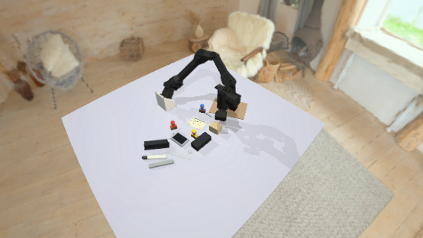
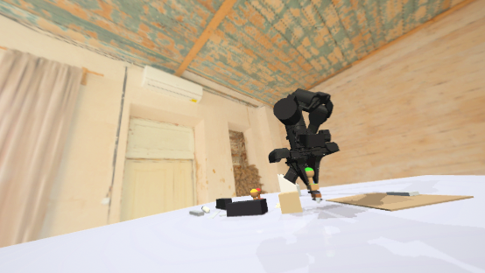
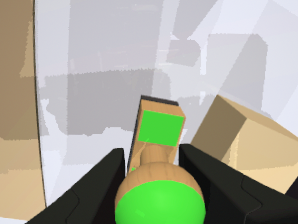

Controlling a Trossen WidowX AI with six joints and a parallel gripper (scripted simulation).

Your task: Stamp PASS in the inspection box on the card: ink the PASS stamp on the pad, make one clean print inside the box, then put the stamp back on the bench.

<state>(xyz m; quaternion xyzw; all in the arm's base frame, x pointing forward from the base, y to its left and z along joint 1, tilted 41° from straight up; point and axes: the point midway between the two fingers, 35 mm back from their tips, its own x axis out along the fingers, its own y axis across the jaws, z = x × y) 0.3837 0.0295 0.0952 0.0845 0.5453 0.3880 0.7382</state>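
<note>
Now: the small cardboard box 60 mm to the right of my gripper tip and 40 mm below it. Also, from my gripper tip: card (120 mm behind, 90 mm to the right, 60 mm below); then blue-knobbed stamp (160 mm behind, 40 mm below, 10 mm to the left); then green-knobbed pass stamp (right at my gripper tip).
</note>
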